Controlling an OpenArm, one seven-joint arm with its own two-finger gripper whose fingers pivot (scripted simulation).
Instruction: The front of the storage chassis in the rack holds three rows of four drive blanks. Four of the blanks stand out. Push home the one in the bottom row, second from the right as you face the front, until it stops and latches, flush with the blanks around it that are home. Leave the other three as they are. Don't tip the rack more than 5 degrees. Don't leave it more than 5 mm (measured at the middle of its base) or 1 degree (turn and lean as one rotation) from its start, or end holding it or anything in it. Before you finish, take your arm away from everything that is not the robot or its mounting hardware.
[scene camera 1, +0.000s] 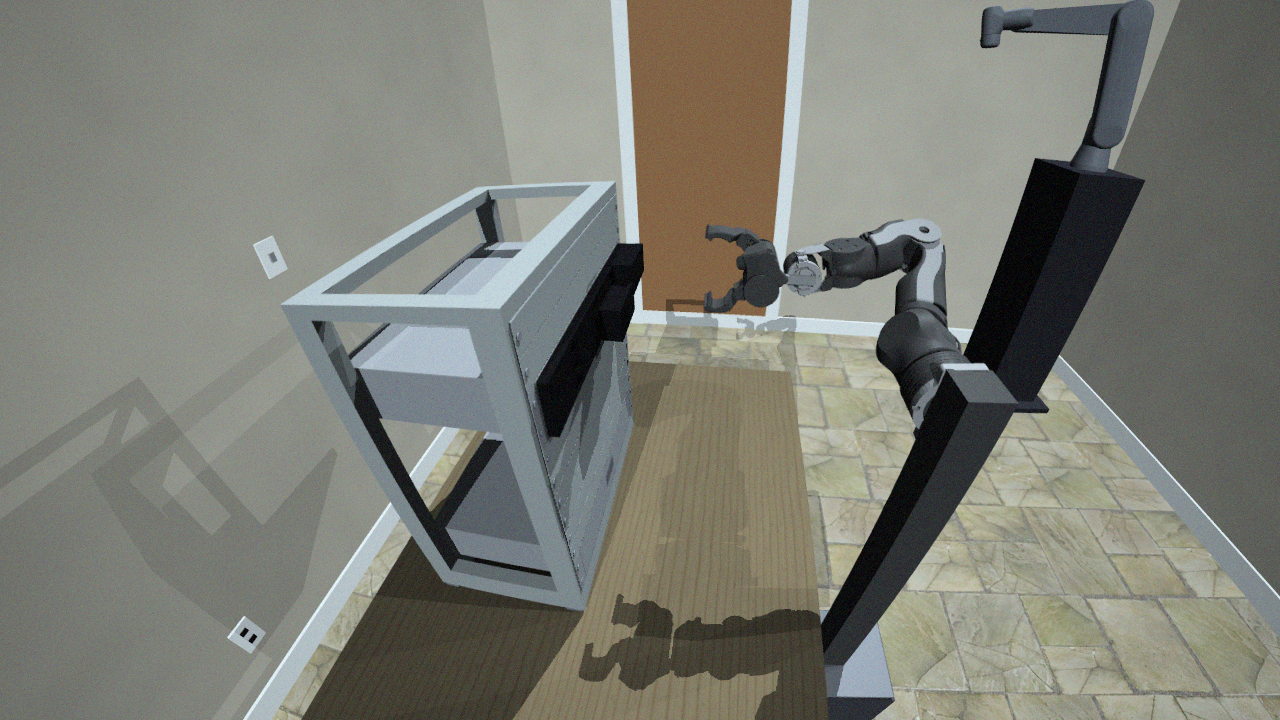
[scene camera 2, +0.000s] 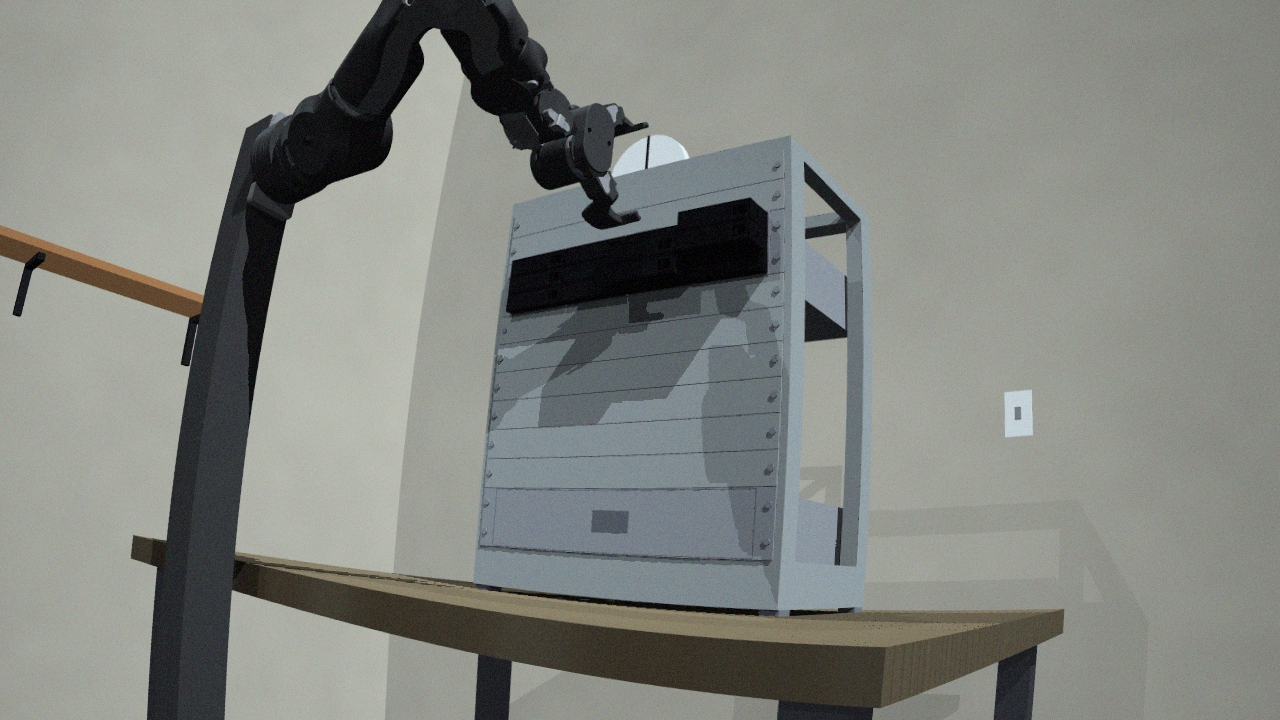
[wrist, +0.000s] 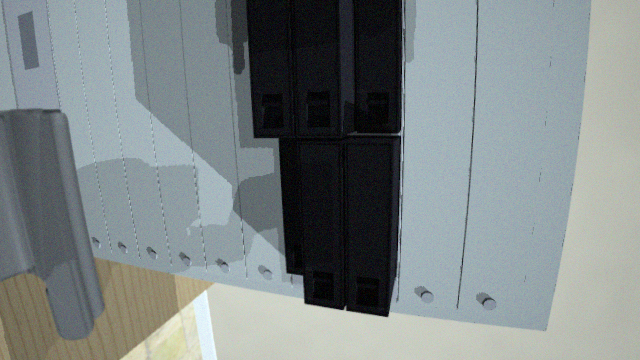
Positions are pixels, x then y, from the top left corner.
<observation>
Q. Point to the gripper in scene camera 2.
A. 627, 175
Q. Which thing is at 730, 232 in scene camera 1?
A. The gripper.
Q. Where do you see a dark column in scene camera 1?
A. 970, 410
</observation>
